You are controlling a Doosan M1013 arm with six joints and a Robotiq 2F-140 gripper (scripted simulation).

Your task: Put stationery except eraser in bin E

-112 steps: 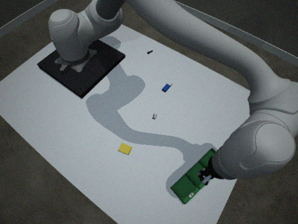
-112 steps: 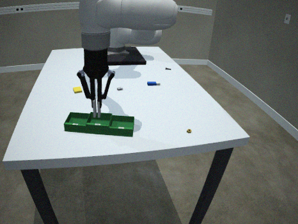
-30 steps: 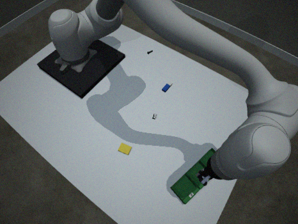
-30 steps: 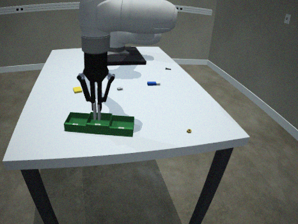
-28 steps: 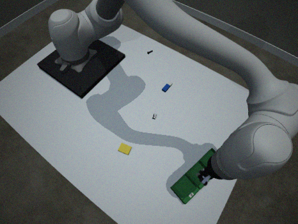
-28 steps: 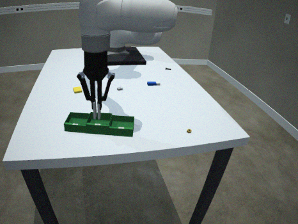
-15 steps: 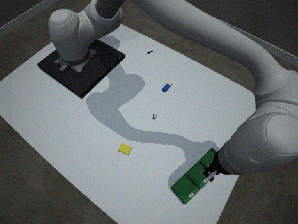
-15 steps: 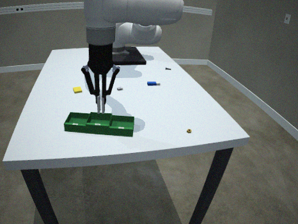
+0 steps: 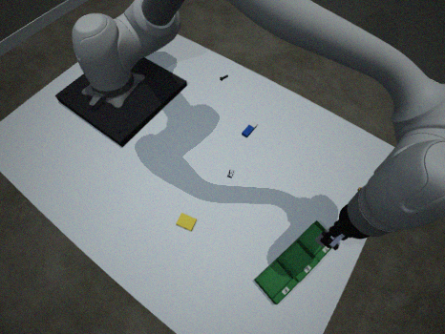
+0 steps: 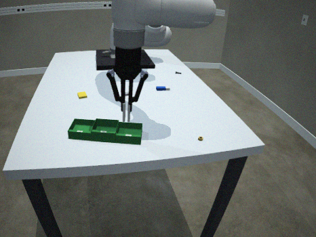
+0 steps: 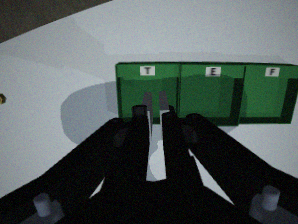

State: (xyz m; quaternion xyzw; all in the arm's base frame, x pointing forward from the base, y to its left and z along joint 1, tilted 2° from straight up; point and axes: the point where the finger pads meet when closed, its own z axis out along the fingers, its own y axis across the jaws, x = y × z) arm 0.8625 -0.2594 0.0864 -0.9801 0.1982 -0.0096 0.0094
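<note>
Now: the white pencil sharpener 31 cm behind my hand, 11 cm to the left of it and 9 cm below it. From my hand the other things lie so: flat yellow block (37 cm behind, 10 cm below, 9 cm to the right); then green bin tray (8 cm below, 7 cm to the right, 3 cm behind); then yellow nut (24 cm to the left, 10 cm below, 10 cm ahead).
</note>
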